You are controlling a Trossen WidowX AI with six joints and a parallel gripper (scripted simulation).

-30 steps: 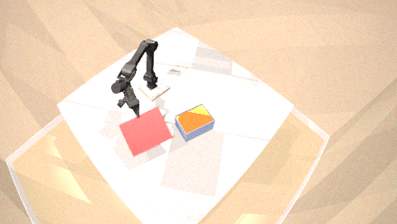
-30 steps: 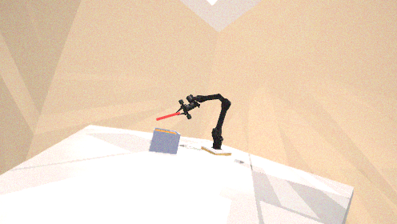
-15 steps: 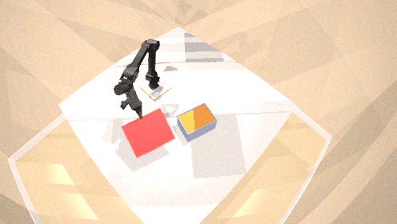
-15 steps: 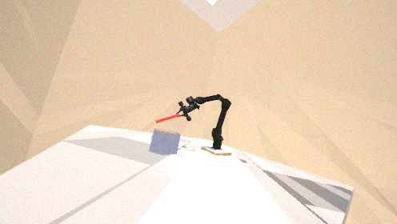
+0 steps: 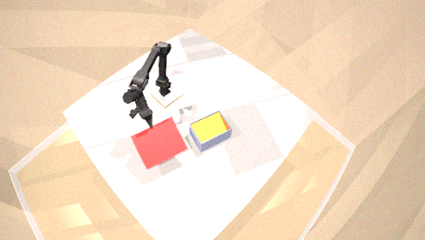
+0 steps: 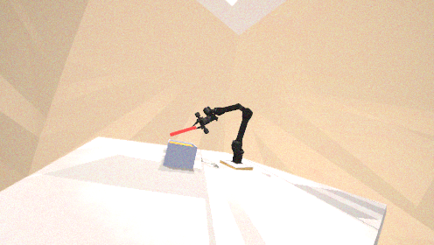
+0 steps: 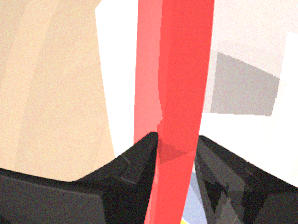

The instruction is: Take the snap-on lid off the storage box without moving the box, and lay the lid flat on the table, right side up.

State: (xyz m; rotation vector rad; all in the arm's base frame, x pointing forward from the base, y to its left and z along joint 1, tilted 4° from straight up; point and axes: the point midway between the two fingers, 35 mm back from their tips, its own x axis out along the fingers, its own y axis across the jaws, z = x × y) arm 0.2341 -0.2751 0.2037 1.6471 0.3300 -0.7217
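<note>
Right now my gripper tip is 7 cm short of the red lid, 2 cm to the left of it and 4 cm above it. Round my gripper tip: storage box 16 cm ahead, 26 cm to the left, 15 cm below.
</note>
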